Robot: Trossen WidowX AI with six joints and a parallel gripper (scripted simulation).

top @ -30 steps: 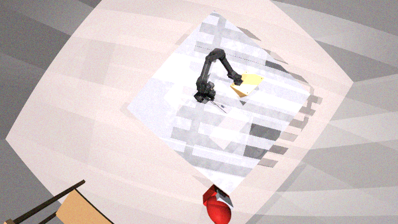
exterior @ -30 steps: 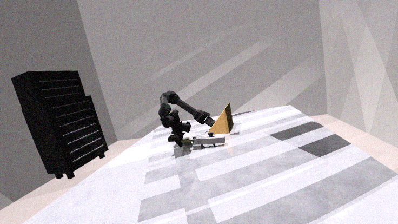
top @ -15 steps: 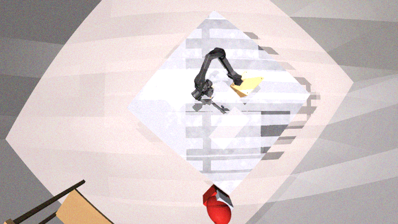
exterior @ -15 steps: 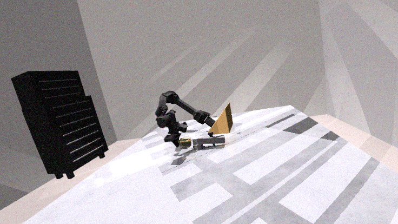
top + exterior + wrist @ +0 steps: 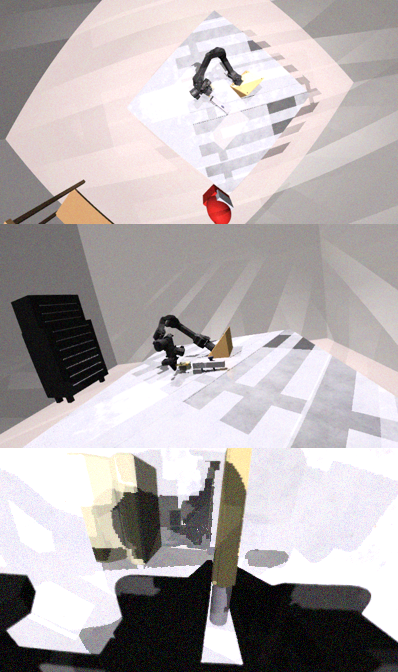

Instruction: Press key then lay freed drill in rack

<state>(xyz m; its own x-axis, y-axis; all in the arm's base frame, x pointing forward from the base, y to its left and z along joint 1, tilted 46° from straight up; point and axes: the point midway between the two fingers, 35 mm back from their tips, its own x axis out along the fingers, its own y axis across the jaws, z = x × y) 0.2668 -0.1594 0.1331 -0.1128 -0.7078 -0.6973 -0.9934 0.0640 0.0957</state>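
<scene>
The olive block is 80 mm behind my gripper tip, 40 mm to the left of it and 10 mm below it. Also, from my gripper tip: dark key: 230 mm to the left, 30 mm above; then drill: 40 mm to the left, 30 mm above.
</scene>
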